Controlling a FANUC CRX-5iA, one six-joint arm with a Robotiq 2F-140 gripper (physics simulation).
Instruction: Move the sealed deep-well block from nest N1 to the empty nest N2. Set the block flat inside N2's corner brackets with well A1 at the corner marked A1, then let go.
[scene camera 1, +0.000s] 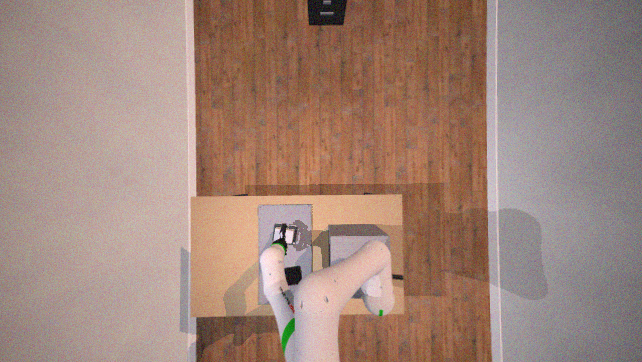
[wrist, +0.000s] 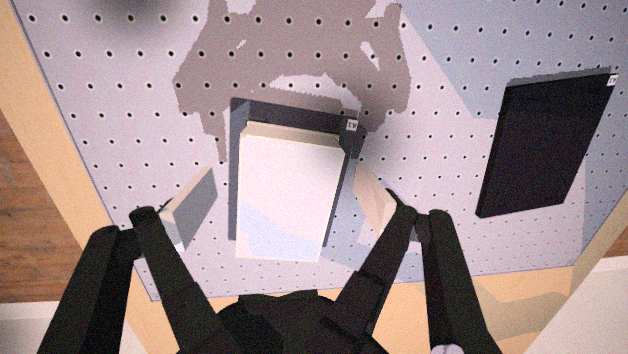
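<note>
The sealed deep-well block (scene camera 1: 291, 236) (wrist: 290, 195) is a white box with a pale top. It sits in nest N1 (wrist: 295, 117), a dark base whose A1 tag shows at the upper right corner in the wrist view. My gripper (scene camera 1: 284, 234) (wrist: 286, 179) is wide open above the block, with one pad out to each side and bare board visible between pads and block. Nest N2 (scene camera 1: 293, 275) (wrist: 547, 145) is a dark, empty plate to the right in the wrist view, its A1 tag at its upper right corner. Its corner brackets are hard to make out.
Both nests are on a grey perforated board (scene camera 1: 285, 214) (wrist: 125, 120) on a wooden table (scene camera 1: 225, 225). A grey box (scene camera 1: 357, 230) stands right of the board in the scene view, partly under the arm. A black cabinet (scene camera 1: 327, 15) stands far off on the floor.
</note>
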